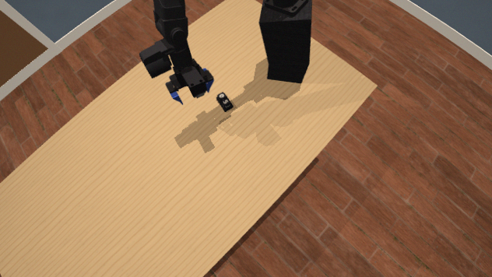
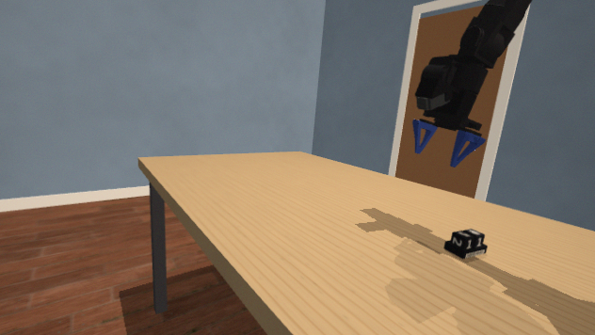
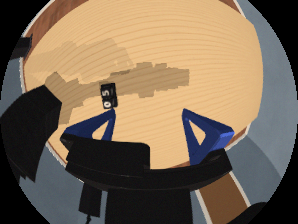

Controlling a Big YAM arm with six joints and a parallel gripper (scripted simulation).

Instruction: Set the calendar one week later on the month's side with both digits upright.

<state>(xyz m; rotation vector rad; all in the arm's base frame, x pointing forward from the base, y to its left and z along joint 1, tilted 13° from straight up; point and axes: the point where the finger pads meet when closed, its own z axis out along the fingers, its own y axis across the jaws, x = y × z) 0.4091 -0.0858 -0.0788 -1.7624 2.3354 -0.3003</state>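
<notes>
Right now my hand is 10 cm past the black date cube and 16 cm above it. From my hand the other things lie so: black tray 10 cm behind, 2 cm to the left, 17 cm below; black cube 9 cm behind, 3 cm to the left, 16 cm below.
</notes>
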